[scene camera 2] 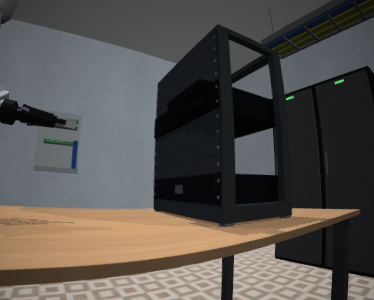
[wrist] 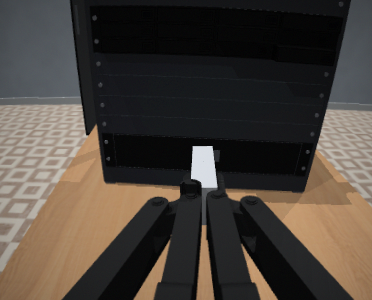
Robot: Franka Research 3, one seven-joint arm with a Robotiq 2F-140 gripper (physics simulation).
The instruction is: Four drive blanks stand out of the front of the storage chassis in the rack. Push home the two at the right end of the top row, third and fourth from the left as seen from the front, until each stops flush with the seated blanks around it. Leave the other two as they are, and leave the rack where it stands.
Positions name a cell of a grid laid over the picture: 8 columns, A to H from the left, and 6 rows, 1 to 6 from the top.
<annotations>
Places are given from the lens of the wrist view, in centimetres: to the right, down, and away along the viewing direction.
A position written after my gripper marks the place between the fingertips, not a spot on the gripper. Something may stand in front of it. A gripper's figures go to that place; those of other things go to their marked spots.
my gripper (wrist: E4): 1, 1, 22
rack (wrist: F2): 14, -13, 55
</annotations>
